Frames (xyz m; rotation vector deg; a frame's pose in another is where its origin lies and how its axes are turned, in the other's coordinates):
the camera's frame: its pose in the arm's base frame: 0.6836 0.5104 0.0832 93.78 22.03 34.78
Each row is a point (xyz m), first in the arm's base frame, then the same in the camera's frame.
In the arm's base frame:
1: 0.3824 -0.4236 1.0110
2: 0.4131 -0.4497 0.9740
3: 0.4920 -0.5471 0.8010
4: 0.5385 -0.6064 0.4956
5: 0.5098 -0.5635 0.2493
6: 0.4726 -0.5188 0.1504
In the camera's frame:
1: -0.6197 1.0882 0.5057
2: -0.6161 1.0531 0.5476
3: -0.6374 0.8912 0.6854
4: -0.6851 0.5962 0.7833
5: -0.7250 0.3499 0.7504
6: -0.7459 0.2490 0.6999

